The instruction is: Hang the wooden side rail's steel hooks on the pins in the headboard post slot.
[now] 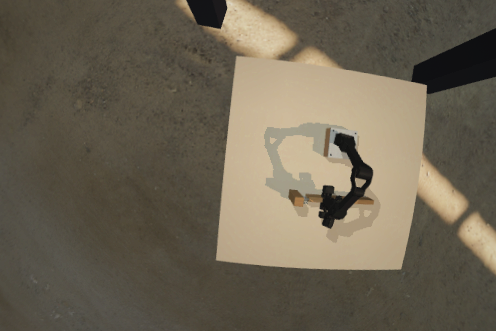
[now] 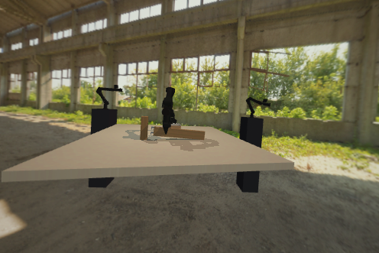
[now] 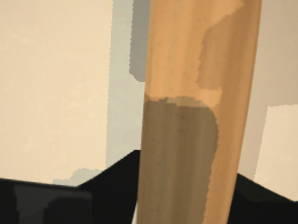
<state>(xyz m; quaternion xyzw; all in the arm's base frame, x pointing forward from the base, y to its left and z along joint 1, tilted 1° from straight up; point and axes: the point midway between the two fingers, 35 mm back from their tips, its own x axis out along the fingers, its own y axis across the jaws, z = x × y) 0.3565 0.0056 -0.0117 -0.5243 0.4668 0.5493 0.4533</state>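
Now: the headboard post 3 cm ahead of my gripper tip, 17 cm to the right of it and 4 cm above it.
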